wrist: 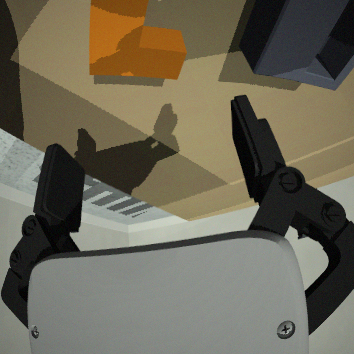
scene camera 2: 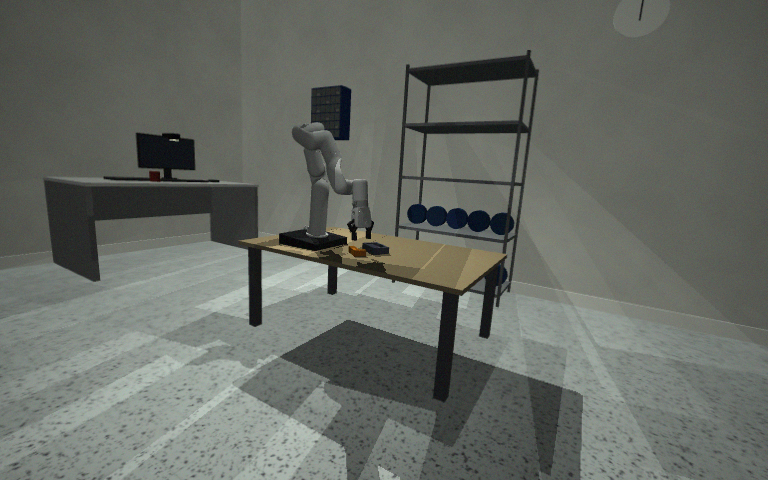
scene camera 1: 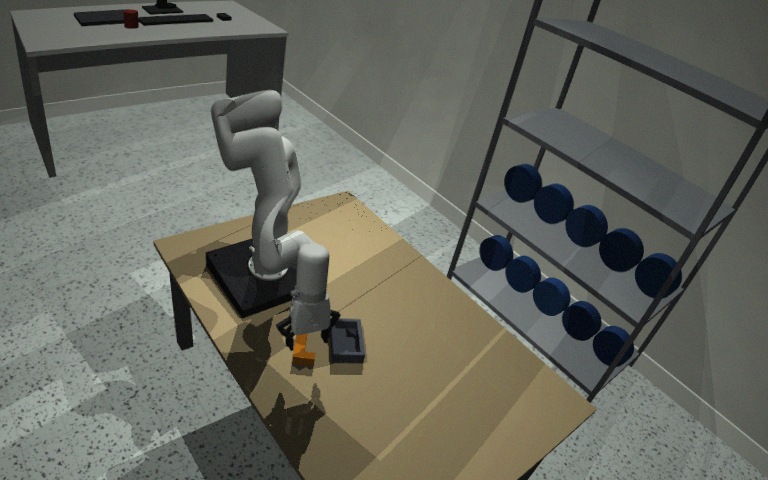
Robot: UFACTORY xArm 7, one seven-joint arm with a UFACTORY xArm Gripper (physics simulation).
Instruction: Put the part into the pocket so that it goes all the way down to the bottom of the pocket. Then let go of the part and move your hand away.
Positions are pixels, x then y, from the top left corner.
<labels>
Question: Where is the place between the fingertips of my gripper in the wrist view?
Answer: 144,135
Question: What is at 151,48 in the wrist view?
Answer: An orange part.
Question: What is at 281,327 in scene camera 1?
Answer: My gripper.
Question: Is my gripper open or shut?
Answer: Open.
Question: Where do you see a pocket block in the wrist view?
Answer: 305,48
</labels>
